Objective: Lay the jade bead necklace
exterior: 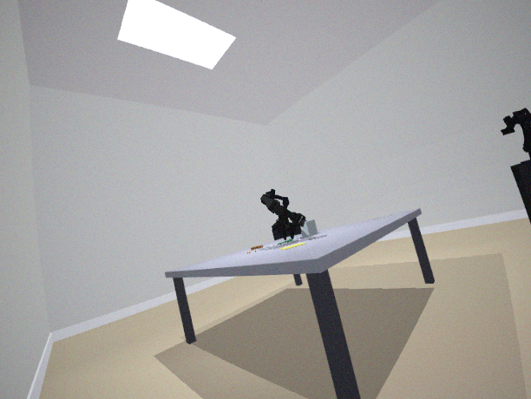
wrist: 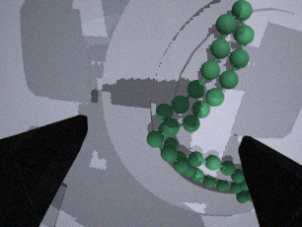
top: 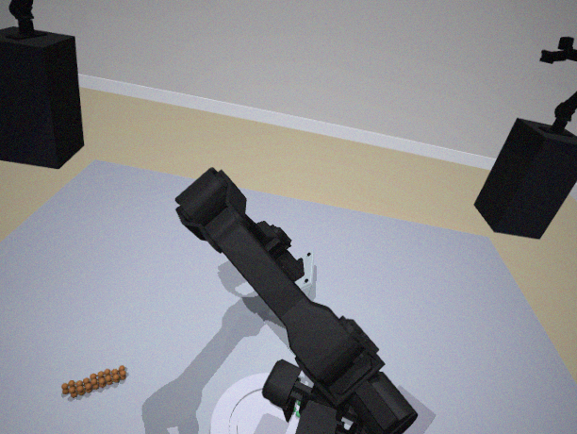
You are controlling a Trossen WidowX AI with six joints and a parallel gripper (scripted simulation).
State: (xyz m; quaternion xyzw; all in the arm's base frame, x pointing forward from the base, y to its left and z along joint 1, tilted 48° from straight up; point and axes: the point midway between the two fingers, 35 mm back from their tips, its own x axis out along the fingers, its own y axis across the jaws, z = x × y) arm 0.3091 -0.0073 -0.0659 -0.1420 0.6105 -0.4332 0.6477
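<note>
My gripper tip is now 10 mm past the round bead board, 60 mm to the left of it and 10 mm above it. Round my gripper tip: yellow strip 190 mm ahead, 160 mm to the left, 20 mm below; flat grey square 50 mm behind, 170 mm to the left, 20 mm below.
</note>
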